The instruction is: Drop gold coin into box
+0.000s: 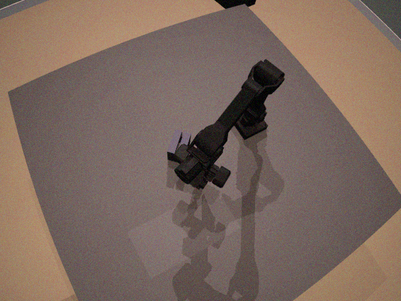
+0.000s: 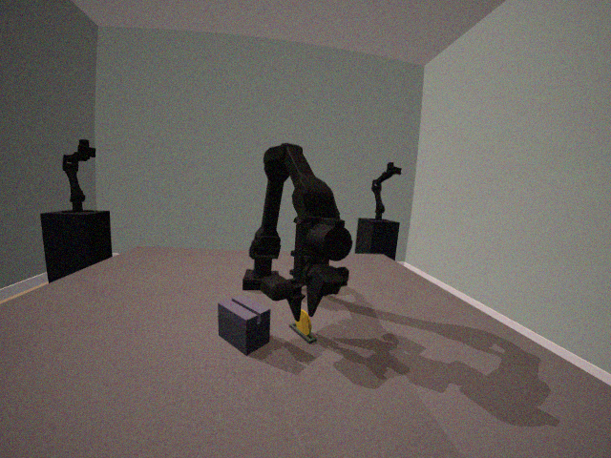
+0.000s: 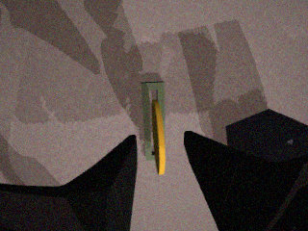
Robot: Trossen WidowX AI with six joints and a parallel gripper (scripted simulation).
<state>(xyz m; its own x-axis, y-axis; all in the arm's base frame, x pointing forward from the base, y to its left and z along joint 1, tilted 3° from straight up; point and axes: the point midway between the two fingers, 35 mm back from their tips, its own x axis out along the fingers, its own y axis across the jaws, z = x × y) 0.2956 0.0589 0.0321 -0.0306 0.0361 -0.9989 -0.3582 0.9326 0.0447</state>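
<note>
The gold coin lies 10 mm below my gripper tip.
</note>
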